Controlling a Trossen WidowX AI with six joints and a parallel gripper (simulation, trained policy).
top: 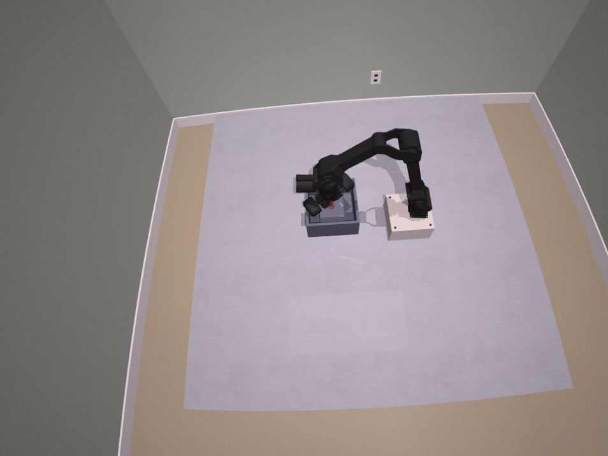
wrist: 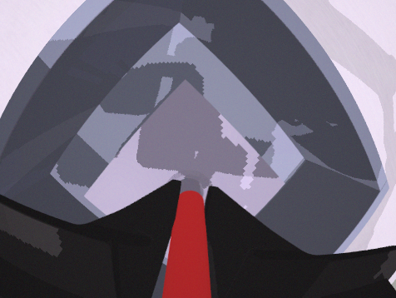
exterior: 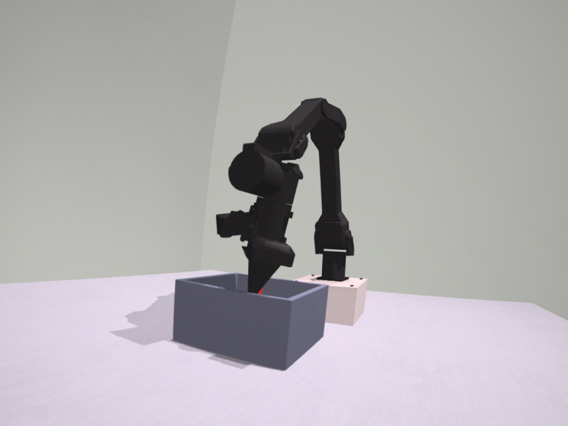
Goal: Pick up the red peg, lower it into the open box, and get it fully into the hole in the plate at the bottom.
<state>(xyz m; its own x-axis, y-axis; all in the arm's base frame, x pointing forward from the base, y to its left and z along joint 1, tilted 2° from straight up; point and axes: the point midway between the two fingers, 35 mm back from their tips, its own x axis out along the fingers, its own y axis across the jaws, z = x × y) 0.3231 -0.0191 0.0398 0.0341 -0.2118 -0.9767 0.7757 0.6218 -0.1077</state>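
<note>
My gripper tip is now 3 cm below the red peg, 1 cm to the right of it and 1 cm past it. Also, from my gripper tip: pale plate: 3 cm below, 1 cm to the left, 1 cm behind; grey box: 5 cm below, 1 cm to the left, 1 cm behind.
</note>
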